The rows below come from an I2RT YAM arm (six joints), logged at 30 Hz.
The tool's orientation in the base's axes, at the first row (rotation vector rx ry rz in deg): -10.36, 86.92, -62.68
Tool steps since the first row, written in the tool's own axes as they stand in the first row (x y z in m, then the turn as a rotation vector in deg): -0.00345, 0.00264, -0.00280, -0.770, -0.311, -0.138; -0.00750, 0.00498, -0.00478, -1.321, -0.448, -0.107; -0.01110, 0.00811, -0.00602, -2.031, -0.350, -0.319; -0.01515, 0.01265, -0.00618, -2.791, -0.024, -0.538; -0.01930, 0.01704, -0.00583, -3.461, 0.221, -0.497; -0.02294, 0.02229, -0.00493, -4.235, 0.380, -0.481; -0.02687, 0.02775, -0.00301, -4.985, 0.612, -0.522; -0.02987, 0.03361, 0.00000, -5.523, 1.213, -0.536; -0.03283, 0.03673, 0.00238, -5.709, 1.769, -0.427; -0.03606, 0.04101, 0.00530, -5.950, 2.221, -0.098; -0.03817, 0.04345, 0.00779, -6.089, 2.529, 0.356
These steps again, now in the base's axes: -0.00016, 0.00516, 0.00016, -0.033, 0.407, 0.736; 0.00042, 0.01013, 0.00105, 0.092, 0.678, 1.220; 0.00184, 0.01485, 0.00118, 0.164, 1.307, 1.616; 0.00494, 0.02007, 0.00078, 0.349, 2.098, 1.886; 0.00844, 0.02500, 0.00063, 0.690, 2.650, 2.185; 0.01264, 0.02979, -0.00041, 1.001, 3.236, 2.614; 0.01788, 0.03435, -0.00125, 1.290, 3.876, 2.968; 0.02394, 0.03795, -0.00288, 1.708, 4.565, 2.917; 0.02823, 0.04036, -0.00268, 2.106, 4.934, 2.670; 0.03357, 0.04329, -0.00304, 2.658, 5.167, 2.565; 0.03739, 0.04471, -0.00295, 3.221, 5.190, 2.508
